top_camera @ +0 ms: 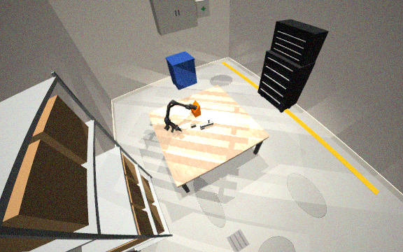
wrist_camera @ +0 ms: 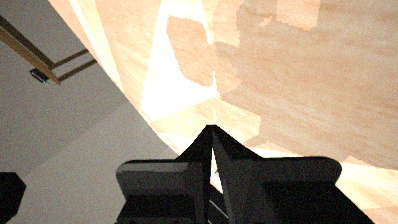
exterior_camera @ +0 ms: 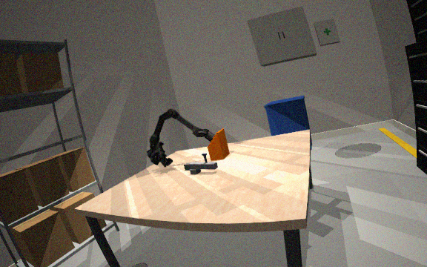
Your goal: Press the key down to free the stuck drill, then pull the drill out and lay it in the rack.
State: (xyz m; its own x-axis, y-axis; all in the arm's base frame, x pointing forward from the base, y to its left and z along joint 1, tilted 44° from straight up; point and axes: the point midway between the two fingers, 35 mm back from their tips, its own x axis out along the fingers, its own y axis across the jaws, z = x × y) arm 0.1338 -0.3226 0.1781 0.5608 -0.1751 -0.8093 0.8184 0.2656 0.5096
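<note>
Right now my gripper tip is 300 mm to the right of the drill, 110 mm short of it and 10 mm below it. Round my gripper tip: grey grooved block (190 mm to the left, 20 mm below); then dark key (360 mm to the left, 130 mm ahead, 50 mm above); then grey sleeve (320 mm to the left, 120 mm ahead).
</note>
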